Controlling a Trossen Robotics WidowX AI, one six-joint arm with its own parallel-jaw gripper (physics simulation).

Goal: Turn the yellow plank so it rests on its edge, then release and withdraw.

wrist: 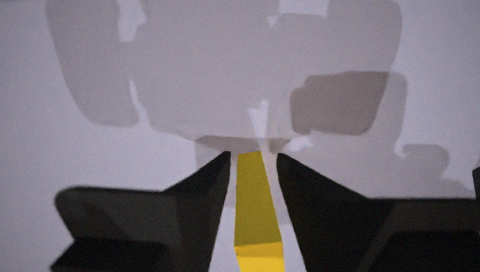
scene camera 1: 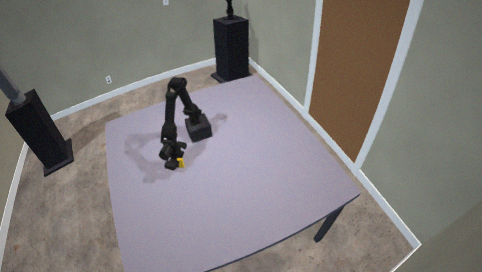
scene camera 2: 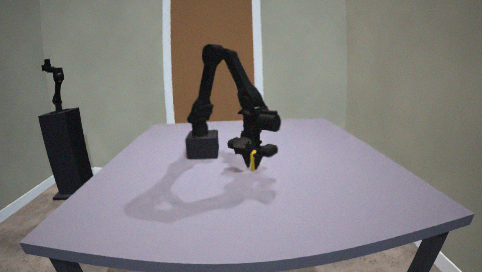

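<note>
The yellow plank (scene camera 1: 181,163) (scene camera 2: 253,160) (wrist: 257,200) is upright, with its narrow side up. In the wrist view it lies between the two fingers, with a thin gap on each side. My gripper (wrist: 253,158) points down around the plank and is partly open. In scene camera 2 the gripper (scene camera 2: 254,165) is low at the table, and the fingers hide part of the plank. In scene camera 1 the fingers are dark and partly hidden beside the plank. Where the plank's lower edge meets the table is hard to make out.
The table (scene camera 1: 240,200) (scene camera 2: 320,225) carries the arm's dark base (scene camera 1: 199,129) (scene camera 2: 202,145) behind the gripper. Shadows of the arm fall on the table. Dark pedestals (scene camera 1: 231,50) (scene camera 1: 40,132) (scene camera 2: 67,152) stand off the table.
</note>
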